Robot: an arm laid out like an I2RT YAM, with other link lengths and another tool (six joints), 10 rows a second.
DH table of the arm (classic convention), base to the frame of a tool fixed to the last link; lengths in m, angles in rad. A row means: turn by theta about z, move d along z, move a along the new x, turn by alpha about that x. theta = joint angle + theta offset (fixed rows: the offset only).
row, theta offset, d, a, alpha
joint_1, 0, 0.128, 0.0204, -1.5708
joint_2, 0, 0, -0.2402, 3.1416
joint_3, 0.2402, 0, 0.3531, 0
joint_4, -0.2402, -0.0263, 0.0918, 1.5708
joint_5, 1.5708, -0.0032, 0, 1.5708
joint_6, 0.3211, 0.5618, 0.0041, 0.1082
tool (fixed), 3.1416, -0.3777, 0, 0
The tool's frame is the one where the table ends.
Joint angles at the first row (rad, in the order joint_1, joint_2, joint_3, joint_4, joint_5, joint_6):
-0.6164, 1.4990, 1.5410, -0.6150, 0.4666, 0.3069
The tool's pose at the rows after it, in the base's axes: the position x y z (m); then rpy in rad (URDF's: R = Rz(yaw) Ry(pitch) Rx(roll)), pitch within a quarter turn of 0, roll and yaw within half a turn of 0:
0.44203 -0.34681 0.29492 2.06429 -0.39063 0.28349
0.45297 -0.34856 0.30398 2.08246 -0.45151 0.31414
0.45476 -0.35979 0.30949 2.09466 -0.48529 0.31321
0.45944 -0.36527 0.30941 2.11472 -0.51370 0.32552
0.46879 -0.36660 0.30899 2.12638 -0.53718 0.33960
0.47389 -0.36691 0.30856 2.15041 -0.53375 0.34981
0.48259 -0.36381 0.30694 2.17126 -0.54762 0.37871
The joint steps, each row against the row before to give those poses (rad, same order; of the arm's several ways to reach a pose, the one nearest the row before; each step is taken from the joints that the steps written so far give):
-0.0260, 0.0390, 0.0591, -0.0332, -0.1374, 0.0467
-0.0177, 0.0274, 0.0469, -0.0032, -0.0790, 0.0199
-0.0291, 0.0312, 0.0443, -0.0061, -0.0468, 0.0111
-0.0193, 0.0278, 0.0296, -0.0030, -0.0527, 0.0063
-0.0022, 0.0301, 0.0287, 0.0032, -0.0322, 0.0097
-0.0022, 0.0386, 0.0529, -0.0331, -0.0246, -0.0073
-0.0003, 0.0294, 0.0326, -0.0122, -0.0448, -0.0048

